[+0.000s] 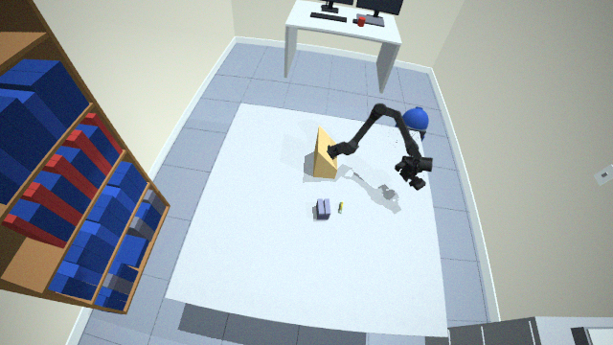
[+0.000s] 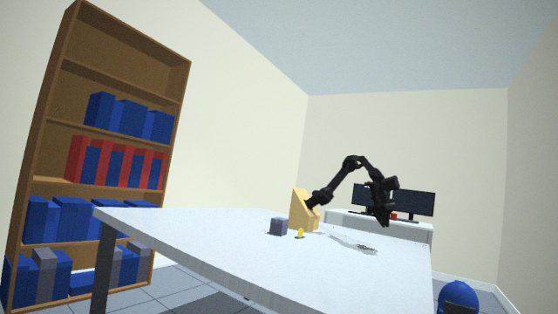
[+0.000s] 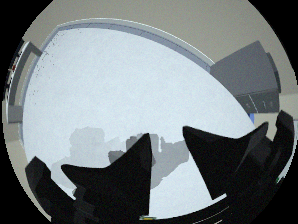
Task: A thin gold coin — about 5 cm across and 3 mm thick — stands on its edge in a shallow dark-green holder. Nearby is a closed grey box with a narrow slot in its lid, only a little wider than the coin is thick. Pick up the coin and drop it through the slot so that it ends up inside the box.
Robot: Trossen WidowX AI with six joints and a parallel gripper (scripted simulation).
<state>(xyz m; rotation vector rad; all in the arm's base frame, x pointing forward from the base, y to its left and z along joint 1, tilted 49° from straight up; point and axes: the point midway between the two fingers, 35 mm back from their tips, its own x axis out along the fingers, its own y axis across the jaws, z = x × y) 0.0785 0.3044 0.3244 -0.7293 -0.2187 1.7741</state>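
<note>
The gold coin lies 340 mm to the right of my gripper tip, 170 mm ahead of it and 90 mm below it.
</note>
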